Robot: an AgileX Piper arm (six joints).
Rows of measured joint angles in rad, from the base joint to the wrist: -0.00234, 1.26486, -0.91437, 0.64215, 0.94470, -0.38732; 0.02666, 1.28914, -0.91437, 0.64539, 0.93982, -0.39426; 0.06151, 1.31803, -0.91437, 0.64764, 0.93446, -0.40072; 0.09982, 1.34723, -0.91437, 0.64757, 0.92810, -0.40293; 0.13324, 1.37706, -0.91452, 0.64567, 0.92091, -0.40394; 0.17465, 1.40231, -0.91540, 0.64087, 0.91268, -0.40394; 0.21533, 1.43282, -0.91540, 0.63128, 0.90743, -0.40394; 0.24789, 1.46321, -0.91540, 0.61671, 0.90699, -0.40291; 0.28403, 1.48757, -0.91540, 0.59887, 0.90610, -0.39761; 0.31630, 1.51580, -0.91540, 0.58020, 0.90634, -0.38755; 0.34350, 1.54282, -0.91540, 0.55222, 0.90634, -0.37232; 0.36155, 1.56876, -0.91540, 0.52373, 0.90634, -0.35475; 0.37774, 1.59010, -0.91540, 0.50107, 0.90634, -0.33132; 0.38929, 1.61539, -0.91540, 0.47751, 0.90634, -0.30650
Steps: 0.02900, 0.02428, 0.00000, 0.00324, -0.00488, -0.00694; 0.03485, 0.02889, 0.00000, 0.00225, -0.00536, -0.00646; 0.03831, 0.02920, 0.00000, -0.00007, -0.00636, -0.00221; 0.03342, 0.02983, -0.00015, -0.00190, -0.00719, -0.00101; 0.04141, 0.02525, -0.00088, -0.00480, -0.00823, 0.00000; 0.04068, 0.03051, 0.00000, -0.00959, -0.00525, 0.00000; 0.03256, 0.03039, 0.00000, -0.01457, -0.00044, 0.00103; 0.03614, 0.02436, 0.00000, -0.01784, -0.00089, 0.00530; 0.03227, 0.02823, 0.00000, -0.01867, 0.00024, 0.01006; 0.02720, 0.02702, 0.00000, -0.02798, 0.00000, 0.01523; 0.01805, 0.02594, 0.00000, -0.02849, 0.00000, 0.01757; 0.01619, 0.02134, 0.00000, -0.02266, 0.00000, 0.02343; 0.01155, 0.02529, 0.00000, -0.02356, 0.00000, 0.02482
